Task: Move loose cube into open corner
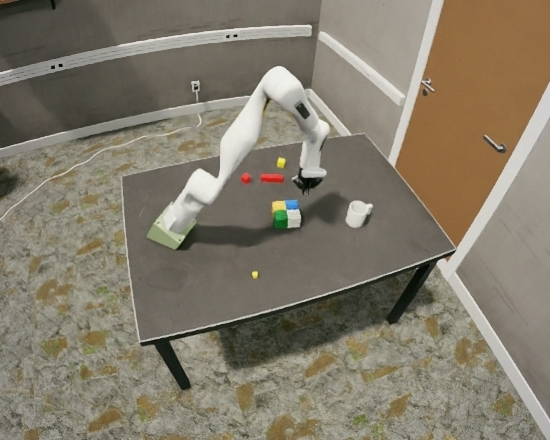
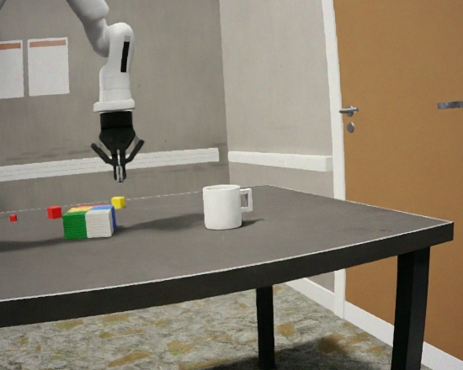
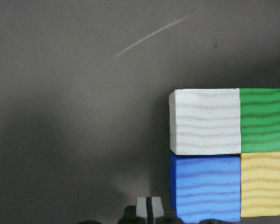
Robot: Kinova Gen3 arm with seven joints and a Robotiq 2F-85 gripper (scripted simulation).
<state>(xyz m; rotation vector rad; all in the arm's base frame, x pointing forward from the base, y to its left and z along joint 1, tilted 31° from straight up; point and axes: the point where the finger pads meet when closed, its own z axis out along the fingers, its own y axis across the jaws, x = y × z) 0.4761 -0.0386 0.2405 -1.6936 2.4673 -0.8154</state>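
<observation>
Now: the blue cube 100 mm below my hand, 40 mm behind it and 20 mm to the left of it. Also, from my hand: white mug (180 mm ahead, 160 mm to the right, 90 mm below); then tiny yellow cube (340 mm behind, 180 mm to the right, 120 mm below); then red bar (240 mm to the left, 110 mm below).
</observation>
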